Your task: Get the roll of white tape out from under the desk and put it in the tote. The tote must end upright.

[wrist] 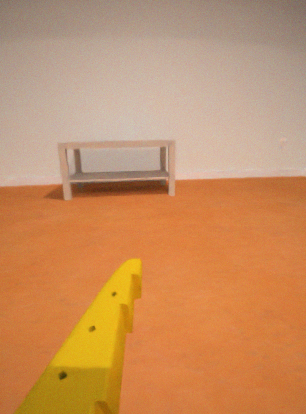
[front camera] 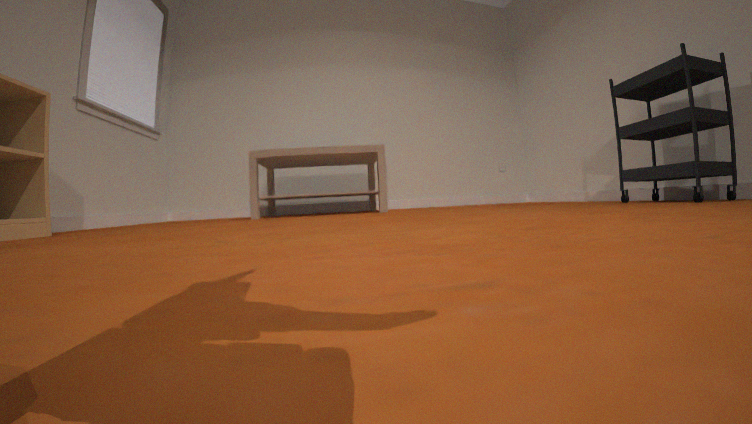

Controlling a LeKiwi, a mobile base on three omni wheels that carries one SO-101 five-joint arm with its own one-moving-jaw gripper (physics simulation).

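Frame: origin at the arm's base, x ahead, y left, z up, level; millimetres.
Seen in the pictures: hand at its tool point: [wrist: 141, 273].
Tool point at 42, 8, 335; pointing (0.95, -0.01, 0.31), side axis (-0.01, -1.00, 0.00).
A point is followed by its place in that frame, as x, y, z.
The roll of white tape, the desk and the tote do not show in the front camera view or the wrist view. In the wrist view my gripper's yellow notched jaw reaches up from the lower left, over the orange floor. The moving jaw is out of the picture, so the gripper is fully open, with no thing against the visible jaw. The gripper itself does not show in the front camera view, where a shadow of the arm lies on the floor.
A low pale table with a lower shelf [front camera: 317, 152] @(1810, 289, 321) [wrist: 117, 144] @(1809, 297, 335) stands by the far wall. A dark three-tier cart [front camera: 690, 89] @(898, -1569, 454) stands at the right in the front camera view. A wooden shelf unit [front camera: 47, 163] @(898, 1329, 216) stands at the left edge, near a window [front camera: 125, 57] @(1741, 1833, 1227).
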